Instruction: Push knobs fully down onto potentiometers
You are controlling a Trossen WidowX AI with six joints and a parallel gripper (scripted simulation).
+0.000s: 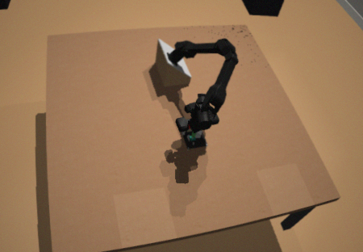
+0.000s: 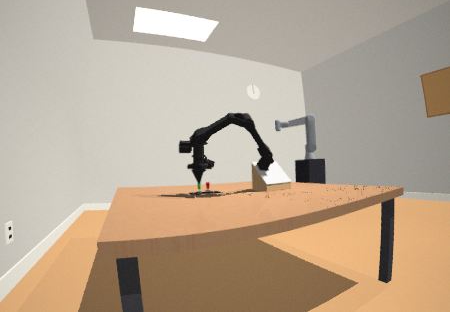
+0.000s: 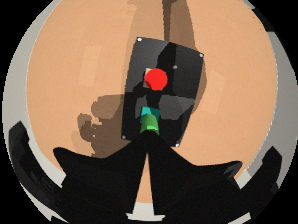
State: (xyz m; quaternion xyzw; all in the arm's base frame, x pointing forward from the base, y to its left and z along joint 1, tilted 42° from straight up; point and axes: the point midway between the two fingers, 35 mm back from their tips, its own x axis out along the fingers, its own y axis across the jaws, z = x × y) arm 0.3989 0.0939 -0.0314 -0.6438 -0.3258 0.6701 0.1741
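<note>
Right now the green knob is 2 cm below my gripper tip. Also, from my gripper tip: red knob (5 cm behind, 1 cm to the right, 2 cm below).
</note>
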